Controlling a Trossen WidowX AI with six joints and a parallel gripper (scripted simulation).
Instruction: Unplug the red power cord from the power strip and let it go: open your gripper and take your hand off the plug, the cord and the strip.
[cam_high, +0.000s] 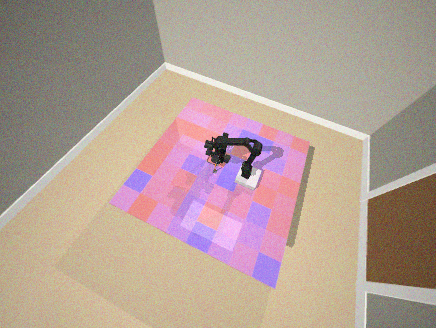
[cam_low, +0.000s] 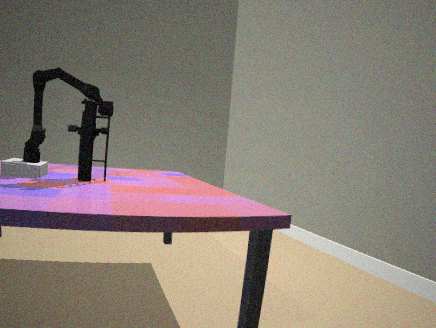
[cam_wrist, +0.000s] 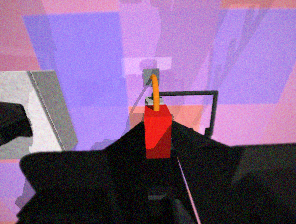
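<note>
The red plug is 1 cm ahead of my gripper tip and 3 cm to the right of it. Round my gripper tip: black upright post 2 cm ahead, 12 cm to the right, 3 cm above.
</note>
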